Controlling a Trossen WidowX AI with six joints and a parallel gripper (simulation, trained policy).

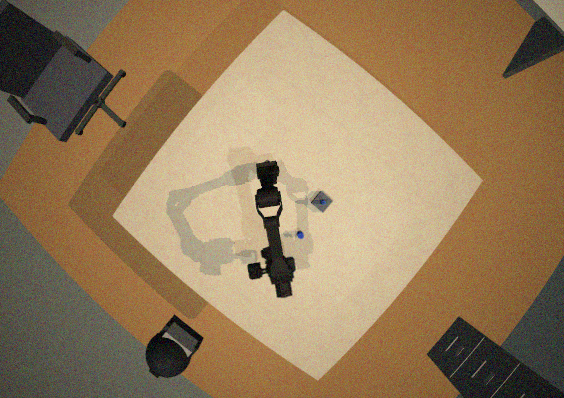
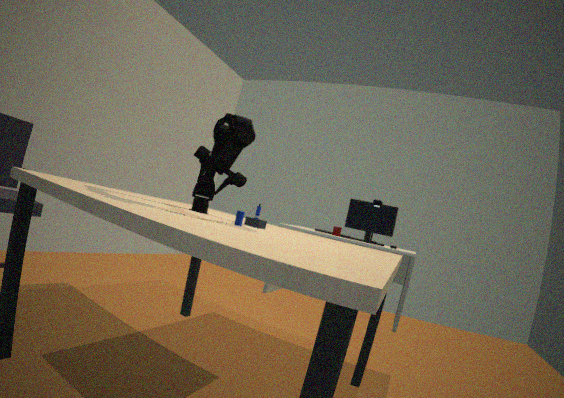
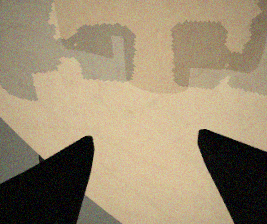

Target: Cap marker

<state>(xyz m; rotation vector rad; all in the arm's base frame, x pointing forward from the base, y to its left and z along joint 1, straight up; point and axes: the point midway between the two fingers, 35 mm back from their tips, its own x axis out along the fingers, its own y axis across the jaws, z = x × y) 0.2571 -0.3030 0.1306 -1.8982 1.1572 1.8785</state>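
The blue cap lies 3 cm ahead of my gripper tip, 19 cm to the left of it and 7 cm below it. From my gripper tip the other things lie so: grey holder block: 1 cm ahead, 36 cm to the left, 8 cm below.
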